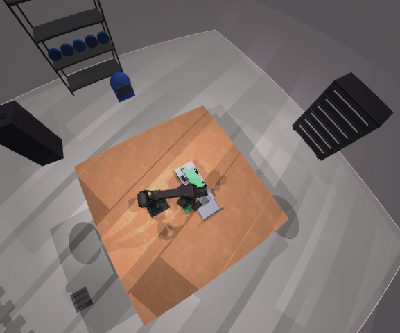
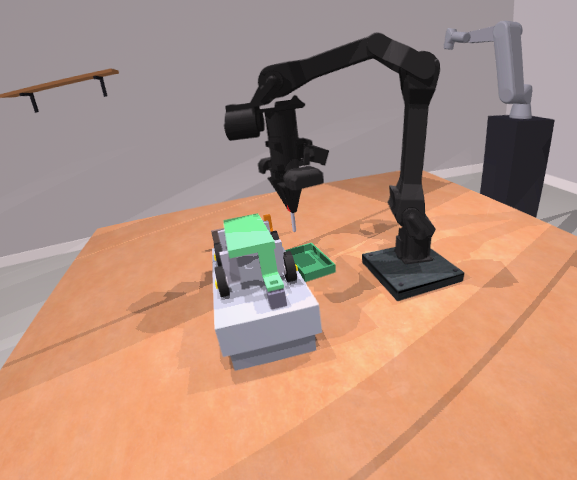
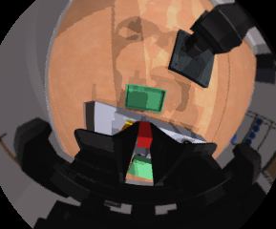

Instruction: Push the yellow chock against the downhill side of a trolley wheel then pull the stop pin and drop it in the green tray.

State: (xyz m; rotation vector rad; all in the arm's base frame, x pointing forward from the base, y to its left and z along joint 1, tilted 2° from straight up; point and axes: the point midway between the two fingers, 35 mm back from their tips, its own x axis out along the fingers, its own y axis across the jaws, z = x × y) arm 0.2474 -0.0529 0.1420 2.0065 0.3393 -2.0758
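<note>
Now: the yellow chock 50 mm ahead of my gripper tip and 50 mm below it. The rest, counted from my gripper tip: red-headed stop pin (right at my gripper tip); green-topped trolley (90 mm ahead, 110 mm to the left, 20 mm below).
</note>
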